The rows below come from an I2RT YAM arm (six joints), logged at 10 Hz.
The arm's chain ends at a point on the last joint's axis. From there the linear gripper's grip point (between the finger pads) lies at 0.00 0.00 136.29 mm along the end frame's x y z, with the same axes.
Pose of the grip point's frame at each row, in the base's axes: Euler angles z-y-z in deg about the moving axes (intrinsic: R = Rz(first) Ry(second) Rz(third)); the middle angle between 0 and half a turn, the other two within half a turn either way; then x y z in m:
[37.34 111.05 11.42 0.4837 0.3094 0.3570]
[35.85 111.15 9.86 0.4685 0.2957 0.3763]
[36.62 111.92 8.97 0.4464 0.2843 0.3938]
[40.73 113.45 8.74 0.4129 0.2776 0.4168]
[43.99 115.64 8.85 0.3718 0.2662 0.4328]
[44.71 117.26 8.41 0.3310 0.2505 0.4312]
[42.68 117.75 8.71 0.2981 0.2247 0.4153]
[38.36 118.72 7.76 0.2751 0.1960 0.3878]
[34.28 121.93 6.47 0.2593 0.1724 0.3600]
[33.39 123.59 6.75 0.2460 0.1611 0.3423]
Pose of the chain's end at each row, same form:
[37.34 111.05 11.42 0.3826 0.2323 0.4060]
[35.85 111.15 9.86 0.3655 0.2213 0.4255]
[36.62 111.92 8.97 0.3449 0.2089 0.4447]
[40.73 113.45 8.74 0.3182 0.1960 0.4710]
[43.99 115.64 8.85 0.2834 0.1809 0.4918]
[44.71 117.26 8.41 0.2449 0.1653 0.4936]
[42.68 117.75 8.71 0.2094 0.1429 0.4788]
[38.36 118.72 7.76 0.1814 0.1218 0.4533]
[34.28 121.93 6.47 0.1637 0.1073 0.4321]
[33.39 123.59 6.75 0.1512 0.0986 0.4177]

